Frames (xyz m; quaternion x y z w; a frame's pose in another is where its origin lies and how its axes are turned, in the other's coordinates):
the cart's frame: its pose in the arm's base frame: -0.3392 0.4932 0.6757 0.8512 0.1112 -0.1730 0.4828
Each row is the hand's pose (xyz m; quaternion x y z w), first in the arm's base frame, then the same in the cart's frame.
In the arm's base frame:
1: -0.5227 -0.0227 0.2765 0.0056 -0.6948 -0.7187 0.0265
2: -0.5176 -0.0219 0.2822 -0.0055 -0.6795 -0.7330 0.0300
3: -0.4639 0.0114 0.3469 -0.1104 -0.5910 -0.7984 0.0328
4: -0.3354 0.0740 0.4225 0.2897 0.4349 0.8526 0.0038
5: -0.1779 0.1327 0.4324 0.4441 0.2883 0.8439 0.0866
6: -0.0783 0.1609 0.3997 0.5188 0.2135 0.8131 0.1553
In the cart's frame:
1: -0.0190 -0.1156 0.6674 0.1803 -0.9492 0.2496 0.0646
2: -0.0166 -0.1097 0.6631 0.1709 -0.9563 0.2291 0.0611
3: 0.0073 -0.0568 0.5937 -0.1098 0.9877 -0.1110 0.0057
4: 0.0959 0.0164 0.4800 -0.0334 0.9854 0.0743 0.1493
5: 0.2374 0.0504 0.3953 -0.0030 0.9247 0.2264 0.3059
6: 0.3424 0.0459 0.3679 -0.0091 0.8677 0.2954 0.3997

